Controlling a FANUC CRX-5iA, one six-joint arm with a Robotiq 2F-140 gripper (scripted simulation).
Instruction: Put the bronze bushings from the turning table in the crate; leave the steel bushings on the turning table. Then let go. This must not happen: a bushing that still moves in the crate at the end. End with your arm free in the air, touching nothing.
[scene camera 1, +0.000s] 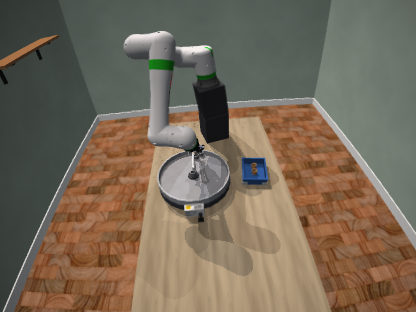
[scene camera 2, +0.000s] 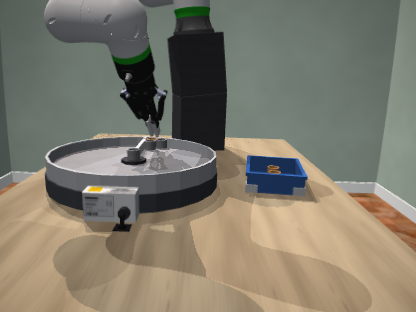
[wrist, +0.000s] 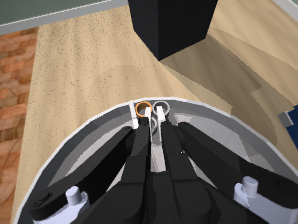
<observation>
I see my gripper and a blue crate.
My gripper is seen too in the wrist view.
</observation>
